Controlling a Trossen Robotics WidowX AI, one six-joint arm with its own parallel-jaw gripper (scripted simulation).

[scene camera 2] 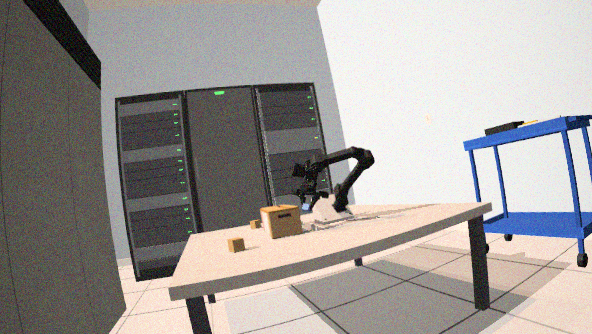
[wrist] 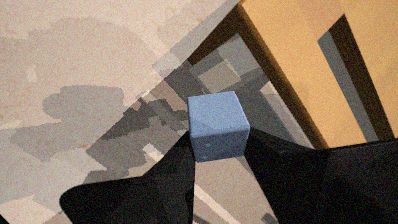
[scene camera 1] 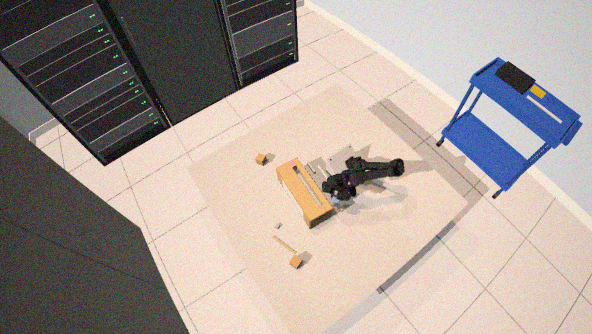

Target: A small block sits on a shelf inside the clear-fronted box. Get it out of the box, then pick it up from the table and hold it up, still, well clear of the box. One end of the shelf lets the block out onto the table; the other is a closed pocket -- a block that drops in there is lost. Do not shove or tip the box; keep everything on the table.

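A box is visible to me in scene camera 2 (pixel 280 221), and also in scene camera 1 and the wrist view. On the box, (wrist: pixel 315 80) and (scene camera 1: pixel 323 200) are the same spot.
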